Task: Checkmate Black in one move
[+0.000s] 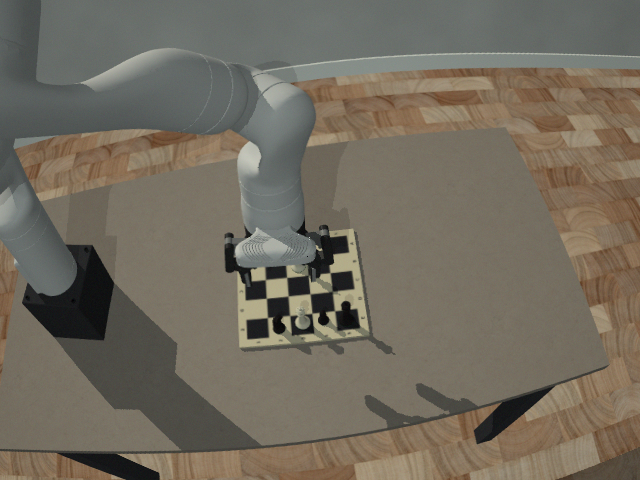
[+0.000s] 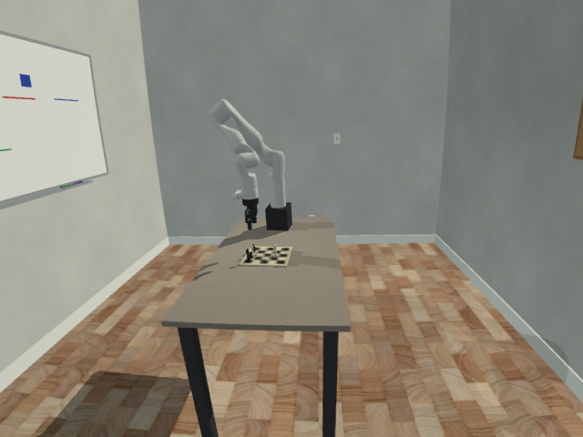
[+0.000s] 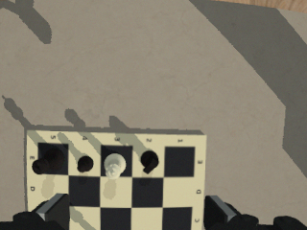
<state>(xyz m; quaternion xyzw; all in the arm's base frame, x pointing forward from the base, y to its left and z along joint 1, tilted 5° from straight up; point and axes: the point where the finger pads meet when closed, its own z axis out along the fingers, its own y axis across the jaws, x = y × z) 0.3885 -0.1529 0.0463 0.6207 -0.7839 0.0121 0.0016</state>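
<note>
My hand is 12 cm above the white pawn, 2 cm short of it and 1 cm to the left of it. From my hand the other things lie so: black pawn (13 cm below, 5 cm ahead, 2 cm to the right); tall black piece (11 cm below, 9 cm ahead, 3 cm to the right); white queen-like piece (11 cm below, 10 cm to the left, 4 cm ahead).
</note>
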